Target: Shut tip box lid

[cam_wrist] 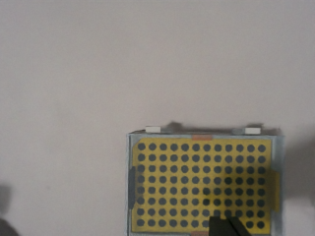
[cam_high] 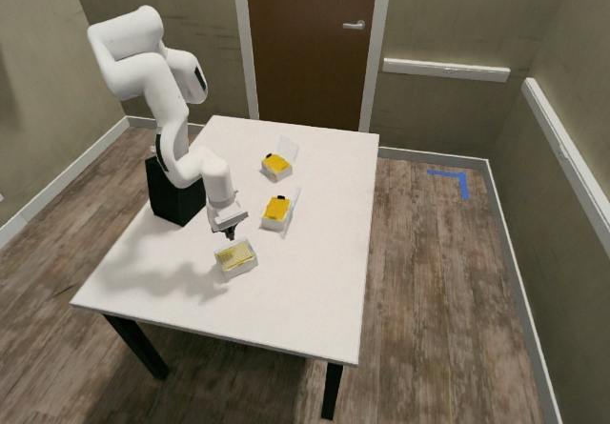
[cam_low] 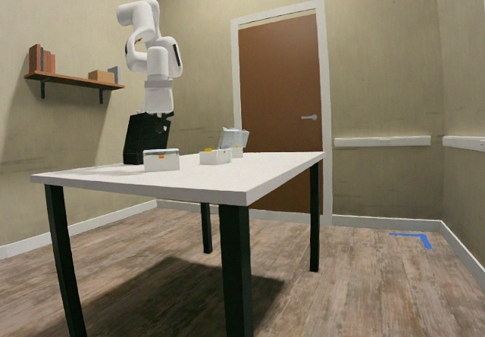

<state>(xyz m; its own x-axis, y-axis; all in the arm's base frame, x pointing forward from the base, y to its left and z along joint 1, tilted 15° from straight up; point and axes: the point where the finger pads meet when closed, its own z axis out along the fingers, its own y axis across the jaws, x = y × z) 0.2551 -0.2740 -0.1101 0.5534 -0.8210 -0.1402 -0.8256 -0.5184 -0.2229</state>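
My hand is 9 cm above the tip box lid, 1 cm to the left of it and 1 cm short of it.
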